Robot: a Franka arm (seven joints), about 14 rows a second.
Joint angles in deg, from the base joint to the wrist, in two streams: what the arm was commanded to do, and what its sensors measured. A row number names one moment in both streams.
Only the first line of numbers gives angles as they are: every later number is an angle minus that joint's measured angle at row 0.
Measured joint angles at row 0:
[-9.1 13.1 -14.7 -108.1 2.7 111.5 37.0]
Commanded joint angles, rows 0 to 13:
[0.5 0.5 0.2 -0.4 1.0 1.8 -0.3]
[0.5 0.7 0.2 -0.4 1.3 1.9 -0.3]
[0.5 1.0 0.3 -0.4 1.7 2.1 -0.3]
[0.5 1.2 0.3 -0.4 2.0 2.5 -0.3]
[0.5 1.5 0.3 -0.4 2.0 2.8 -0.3]
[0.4 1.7 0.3 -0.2 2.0 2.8 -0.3]
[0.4 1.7 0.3 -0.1 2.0 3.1 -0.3]
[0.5 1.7 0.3 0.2 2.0 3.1 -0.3]
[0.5 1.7 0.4 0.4 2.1 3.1 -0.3]
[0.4 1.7 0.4 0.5 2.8 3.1 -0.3]
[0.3 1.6 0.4 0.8 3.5 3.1 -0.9]
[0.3 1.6 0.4 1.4 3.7 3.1 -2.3]
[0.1 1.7 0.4 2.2 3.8 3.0 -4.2]
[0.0 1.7 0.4 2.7 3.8 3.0 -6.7]
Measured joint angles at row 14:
[0.5 1.5 0.3 1.0 2.5 2.7 -2.6]
